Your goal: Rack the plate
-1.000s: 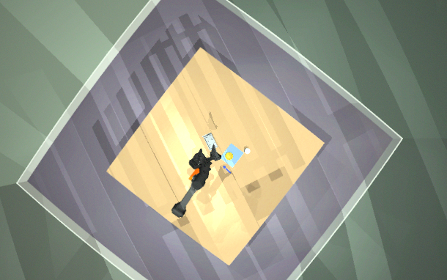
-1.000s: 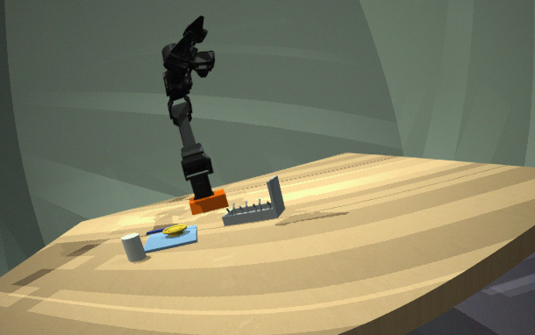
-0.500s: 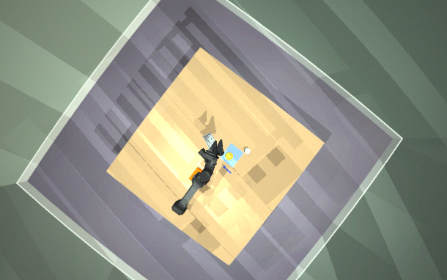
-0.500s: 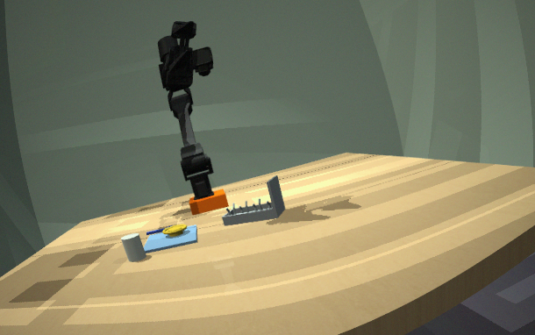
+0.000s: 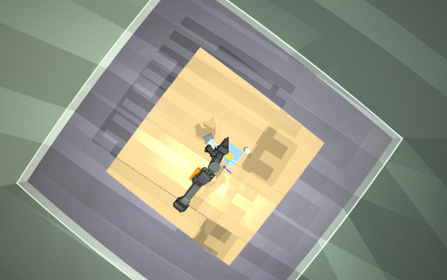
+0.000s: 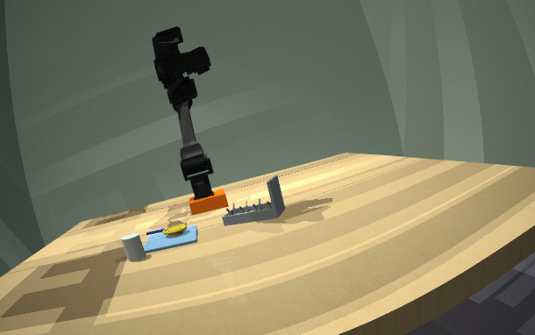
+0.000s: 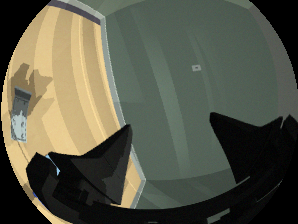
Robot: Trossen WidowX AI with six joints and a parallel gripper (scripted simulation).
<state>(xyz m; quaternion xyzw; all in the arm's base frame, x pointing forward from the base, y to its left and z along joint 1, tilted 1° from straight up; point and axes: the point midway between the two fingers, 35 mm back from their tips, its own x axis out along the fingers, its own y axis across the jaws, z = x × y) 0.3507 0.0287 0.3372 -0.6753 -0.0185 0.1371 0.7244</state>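
The yellow plate lies 36 cm below my gripper tip, 11 cm to the right of it and 10 cm behind it. Round my gripper tip: grey-white cup (35 cm below, 20 cm to the right, 2 cm ahead); grey dish rack (35 cm below, 10 cm behind, 8 cm to the left); light blue mat (37 cm below, 12 cm to the right, 8 cm behind).
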